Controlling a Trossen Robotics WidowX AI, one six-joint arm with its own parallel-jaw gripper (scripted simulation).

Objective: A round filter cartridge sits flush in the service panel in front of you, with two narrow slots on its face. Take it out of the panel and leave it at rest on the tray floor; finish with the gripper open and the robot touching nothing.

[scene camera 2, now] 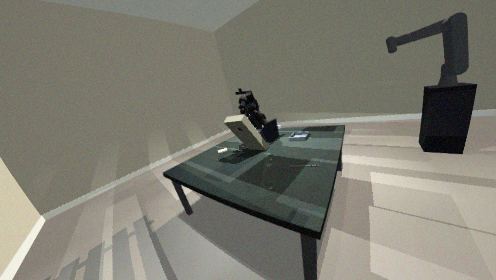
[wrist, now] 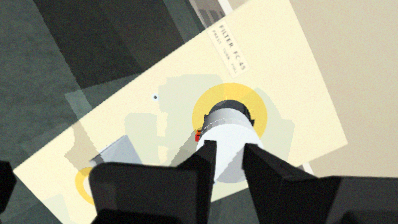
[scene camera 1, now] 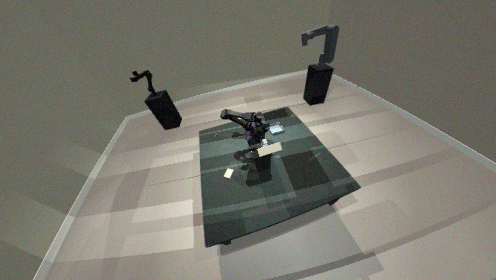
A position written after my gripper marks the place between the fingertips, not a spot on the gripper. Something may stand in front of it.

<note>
In view: my gripper [wrist: 228, 146], a round filter cartridge [wrist: 231, 129] and a cream service panel [wrist: 261, 65].
</note>
